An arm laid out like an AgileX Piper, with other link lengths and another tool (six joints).
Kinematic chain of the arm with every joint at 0, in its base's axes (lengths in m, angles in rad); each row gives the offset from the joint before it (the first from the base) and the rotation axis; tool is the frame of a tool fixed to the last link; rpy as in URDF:
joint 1: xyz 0 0 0.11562 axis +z
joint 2: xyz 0 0 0 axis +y
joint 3: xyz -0.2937 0 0.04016 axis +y
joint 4: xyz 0.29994 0 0.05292 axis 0.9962 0 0.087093
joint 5: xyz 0 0 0 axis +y
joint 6: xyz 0.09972 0 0.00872 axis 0.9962 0 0.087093
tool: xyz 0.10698 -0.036 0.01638 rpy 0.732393 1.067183 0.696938
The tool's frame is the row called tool.
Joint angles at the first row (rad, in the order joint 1, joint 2, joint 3, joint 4, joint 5, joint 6):
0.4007, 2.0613, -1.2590, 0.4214, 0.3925, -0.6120
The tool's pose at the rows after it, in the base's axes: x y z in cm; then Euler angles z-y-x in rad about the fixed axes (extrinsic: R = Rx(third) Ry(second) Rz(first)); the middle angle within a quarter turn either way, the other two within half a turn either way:
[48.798 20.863 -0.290 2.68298 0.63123 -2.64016]
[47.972 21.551 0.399 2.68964 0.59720 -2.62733]
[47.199 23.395 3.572 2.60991 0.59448 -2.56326]
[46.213 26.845 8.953 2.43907 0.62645 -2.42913]
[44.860 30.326 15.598 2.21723 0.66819 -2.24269]
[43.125 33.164 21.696 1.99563 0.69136 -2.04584]
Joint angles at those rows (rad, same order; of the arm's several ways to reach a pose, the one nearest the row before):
0.4007, 2.0613, -1.2615, 0.4316, 0.4135, -0.6120
0.4083, 2.0416, -1.2654, 0.4488, 0.4650, -0.6103
0.4392, 1.9753, -1.2654, 0.4530, 0.5017, -0.6296
0.5053, 1.8773, -1.2654, 0.4574, 0.4930, -0.6681
0.5789, 1.7677, -1.2669, 0.4614, 0.4487, -0.7182
0.6494, 1.6765, -1.2668, 0.4654, 0.3804, -0.7688

